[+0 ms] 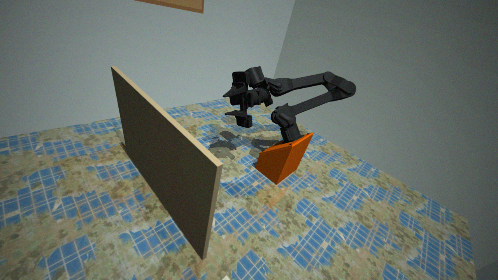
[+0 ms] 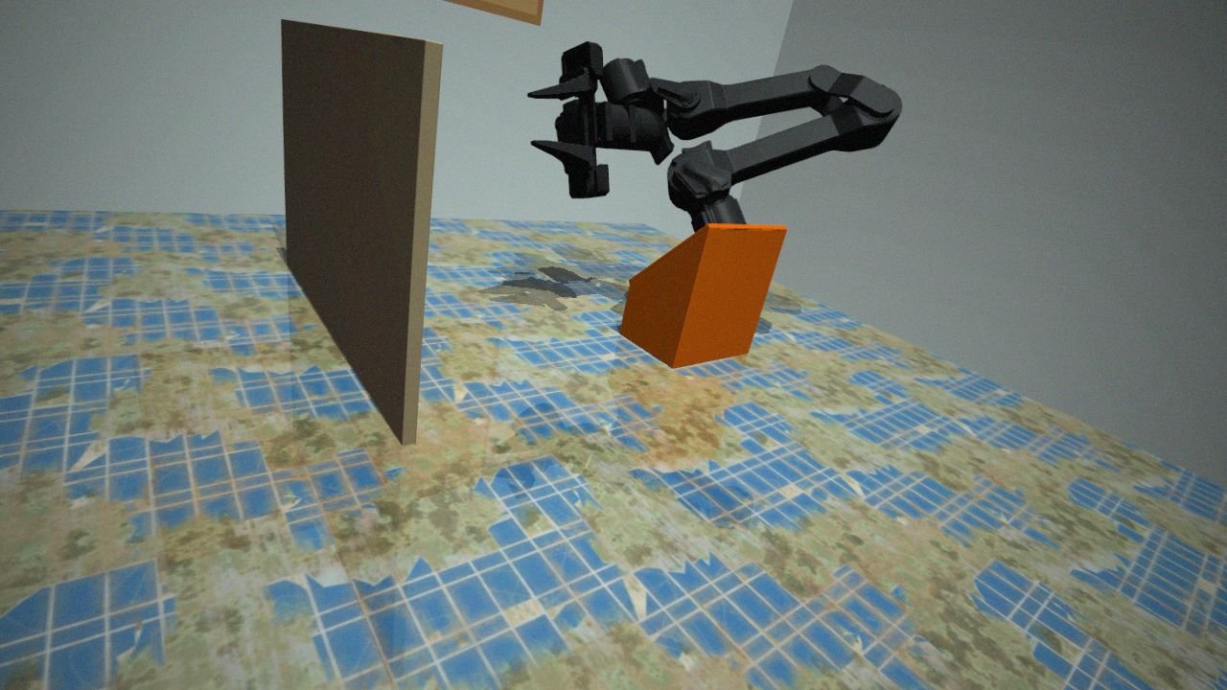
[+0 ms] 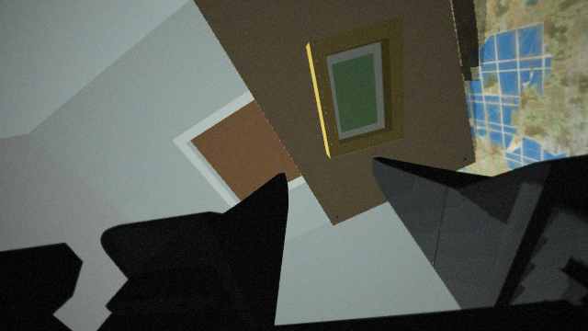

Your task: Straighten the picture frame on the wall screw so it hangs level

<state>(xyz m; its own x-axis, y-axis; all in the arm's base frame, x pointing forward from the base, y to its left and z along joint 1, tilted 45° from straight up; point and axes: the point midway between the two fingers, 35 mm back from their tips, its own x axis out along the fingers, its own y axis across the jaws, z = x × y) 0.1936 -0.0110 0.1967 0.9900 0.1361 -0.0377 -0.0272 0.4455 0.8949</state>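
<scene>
The picture frame is 210 mm ahead of my gripper tip, 90 mm below it and 30 mm to the left of it. From my gripper tip the other things lie so: wall panel (220 mm ahead, 100 mm below, 30 mm to the left).
</scene>
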